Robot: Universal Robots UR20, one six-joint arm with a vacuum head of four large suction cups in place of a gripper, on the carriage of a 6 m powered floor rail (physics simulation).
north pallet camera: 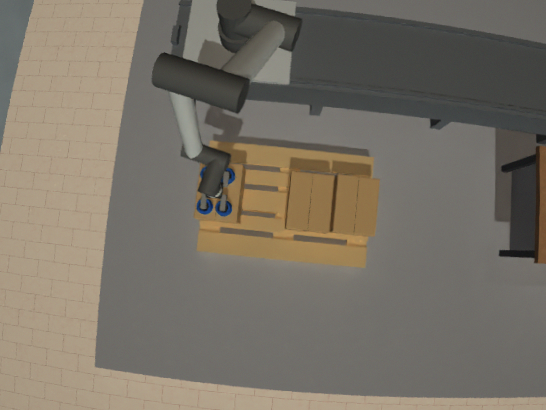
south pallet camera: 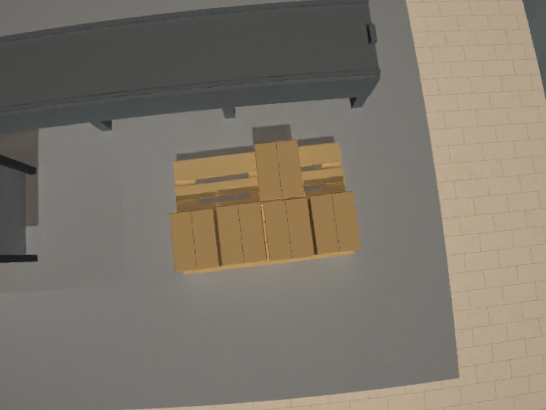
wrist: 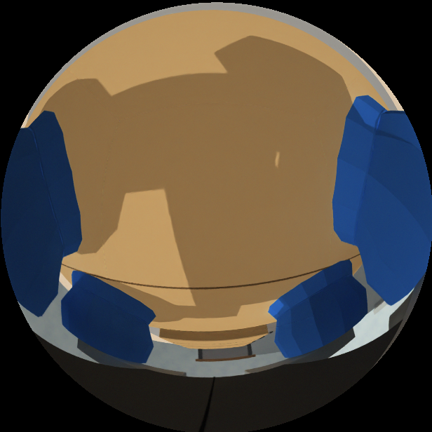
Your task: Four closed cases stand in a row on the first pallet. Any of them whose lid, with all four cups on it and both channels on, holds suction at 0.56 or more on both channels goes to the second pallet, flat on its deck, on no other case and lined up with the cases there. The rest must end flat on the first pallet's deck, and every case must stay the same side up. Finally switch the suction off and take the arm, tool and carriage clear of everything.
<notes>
In view: the suction head (wrist: 374, 207), a case (south pallet camera: 279, 174), a pallet (north pallet camera: 282, 246), a pallet (south pallet camera: 186, 172), a case (north pallet camera: 235, 190), a case (wrist: 243, 335), a case (north pallet camera: 355, 199), a case (south pallet camera: 195, 238) and a case (south pallet camera: 334, 226).
</notes>
